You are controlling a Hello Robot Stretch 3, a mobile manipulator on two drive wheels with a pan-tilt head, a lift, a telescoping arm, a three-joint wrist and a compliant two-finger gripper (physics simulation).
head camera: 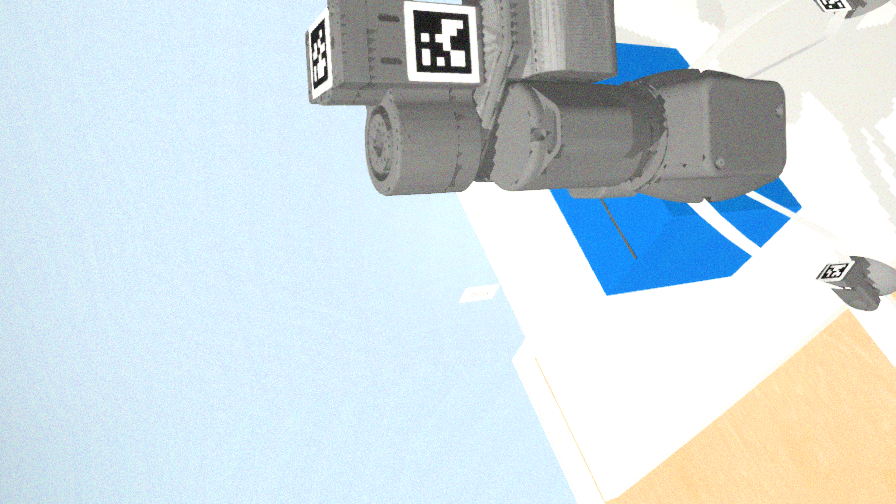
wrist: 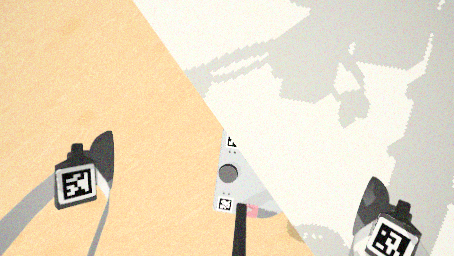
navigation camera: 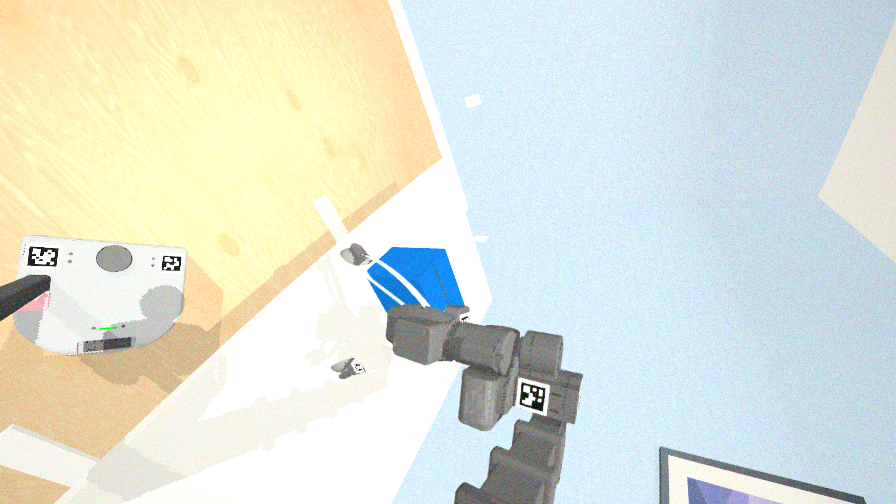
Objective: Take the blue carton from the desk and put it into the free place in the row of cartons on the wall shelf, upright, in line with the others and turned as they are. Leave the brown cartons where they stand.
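Where they show: gripper, fingertip midpoint: (head camera: pixel 884 138) (navigation camera: pixel 340 309); robot's base at its link origin: (navigation camera: pixel 116 257).
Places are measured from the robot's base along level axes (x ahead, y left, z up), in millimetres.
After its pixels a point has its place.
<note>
The blue carton (head camera: pixel 670 257) {x 69, y -492, z 857 mm} (navigation camera: pixel 416 266) {x 57, y -477, z 864 mm} stands on the white desk (head camera: pixel 620 357) {x 235, y -730, z 720 mm} (navigation camera: pixel 244 445) {x -301, y -186, z 720 mm} (wrist: pixel 320 190) near the wall. The wrist and gripper body partly hide it. My gripper (head camera: pixel 853 144) {x -21, y -275, z 878 mm} (navigation camera: pixel 352 310) {x -21, y -275, z 878 mm} (wrist: pixel 234 173) {x -21, y -275, z 878 mm} is open wide, with nothing between its fingertips. Its white finger strips cross in front of the carton in the head and navigation views, and its fingertips lie off the carton's side, toward the desk's front edge. The carton does not show in the wrist view. The wall shelf, its free place and the brown cartons do not show.
My base (navigation camera: pixel 81 300) {x -111, y 57, z 160 mm} (wrist: pixel 242 182) stands on the wooden floor (head camera: pixel 783 407) {x 532, y -995, z 0 mm} (navigation camera: pixel 250 112) {x 639, y -322, z 1 mm} (wrist: pixel 125 75) off the desk's front edge. The blue wall (head camera: pixel 250 250) {x 89, y -1538, z 1093 mm} (navigation camera: pixel 626 188) {x 694, y -2032, z 1375 mm} rises behind the desk, with an outlet (head camera: pixel 479 292) {x 285, y -1741, z 404 mm} on it. A framed picture (navigation camera: pixel 764 474) {x -432, y -950, z 1697 mm} hangs at lower right in the navigation view.
</note>
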